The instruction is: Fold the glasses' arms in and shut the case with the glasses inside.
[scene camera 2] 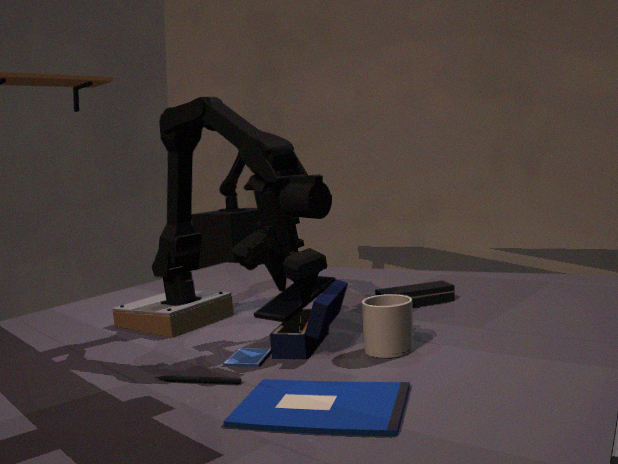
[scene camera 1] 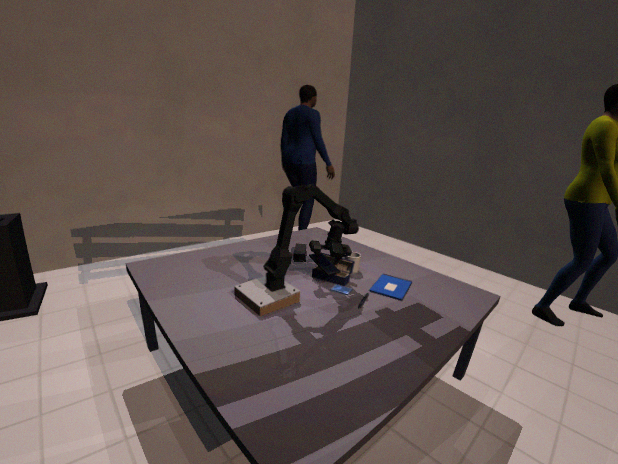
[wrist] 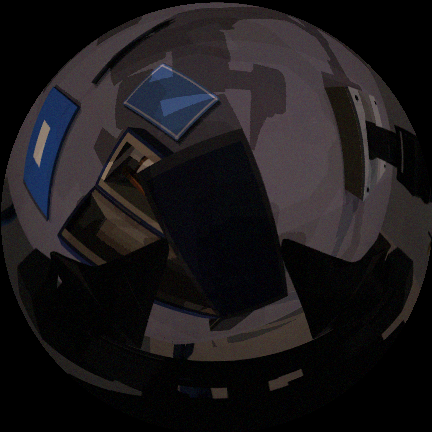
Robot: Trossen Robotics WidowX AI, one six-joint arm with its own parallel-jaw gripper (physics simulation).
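Places are measured from the arm's base along level axes (x ahead, y left, z up), in centimetres.
Pixels of known places: gripper, fingertip midpoint: (scene camera 2: 293, 297) (scene camera 1: 325, 263) (wrist: 226, 245); arm's base, origin of the base link: (scene camera 2: 180, 301) (scene camera 1: 274, 286) (wrist: 372, 139).
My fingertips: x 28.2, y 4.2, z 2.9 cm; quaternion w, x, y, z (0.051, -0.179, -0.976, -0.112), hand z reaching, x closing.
Ahead of a thing's pixels: the offset from my fingertips to its top centre. "spot": to the spot under its first point.
The navy glasses case (scene camera 1: 330, 276) (scene camera 2: 289, 346) stands open, its lid {spot: dx +12.2, dy -6.1, dz +0.5 cm} (scene camera 2: 325, 310) (wrist: 82, 235) leaning back towards the mug. An orange-brown piece of the glasses (wrist: 135, 181) shows inside the case in the wrist view; the rest is hidden, so how the arms lie cannot be told. My gripper (scene camera 1: 328, 257) (scene camera 2: 294, 295) (wrist: 226, 245) is shut on a dark flat slab {dx -0.1, dy +0.6, dz +2.4 cm} (scene camera 2: 275, 309) (wrist: 215, 200), which sits skewed between the fingers. The slab is tilted and overlaps the case in the wrist view. Whether it touches the case is unclear.
A beige mug {spot: dx +17.8, dy -2.2, dz -2.3 cm} (scene camera 1: 356, 263) (scene camera 2: 387, 327) stands beside the lid. A light-blue cloth {dx +0.3, dy -12.3, dz -7.2 cm} (scene camera 1: 341, 289) (scene camera 2: 248, 356) (wrist: 175, 107), a dark pen {dx +1.8, dy -24.7, dz -6.8 cm} (scene camera 1: 363, 300) (scene camera 2: 210, 380) and a blue notebook {dx +23.3, dy -21.4, dz -6.9 cm} (scene camera 1: 400, 287) (scene camera 2: 250, 415) (wrist: 57, 120) lie nearby. A dark box {dx +6.6, dy +30.7, dz -4.2 cm} (scene camera 1: 300, 252) (scene camera 2: 425, 296) lies further back.
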